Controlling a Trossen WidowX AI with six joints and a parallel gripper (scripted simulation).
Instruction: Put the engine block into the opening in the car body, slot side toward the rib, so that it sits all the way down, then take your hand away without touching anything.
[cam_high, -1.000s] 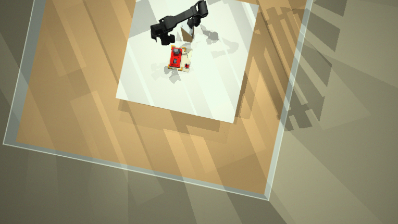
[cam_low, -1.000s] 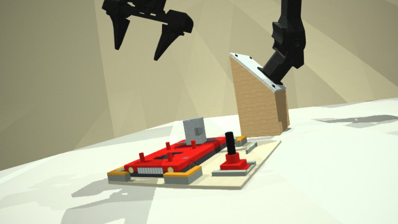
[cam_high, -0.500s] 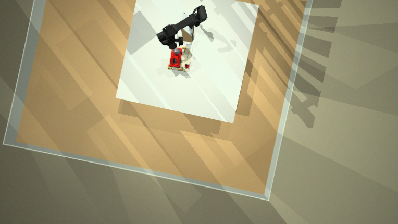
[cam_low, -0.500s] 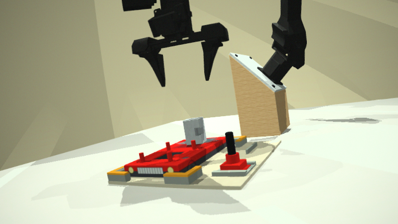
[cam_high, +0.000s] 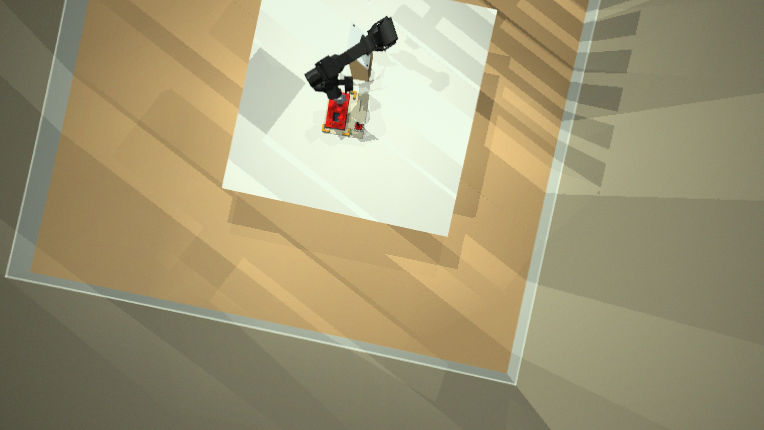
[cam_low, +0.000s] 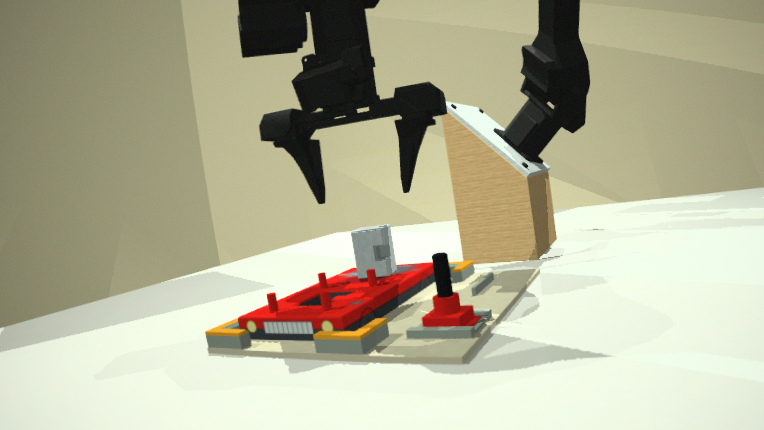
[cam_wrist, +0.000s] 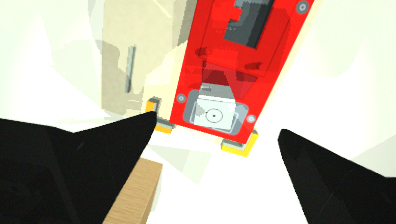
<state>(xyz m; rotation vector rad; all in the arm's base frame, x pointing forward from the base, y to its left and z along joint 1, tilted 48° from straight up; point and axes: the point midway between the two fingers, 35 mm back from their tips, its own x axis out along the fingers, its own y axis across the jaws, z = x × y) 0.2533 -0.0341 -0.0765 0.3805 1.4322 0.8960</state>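
Right now my gripper tip is 6 cm above the grey engine block.
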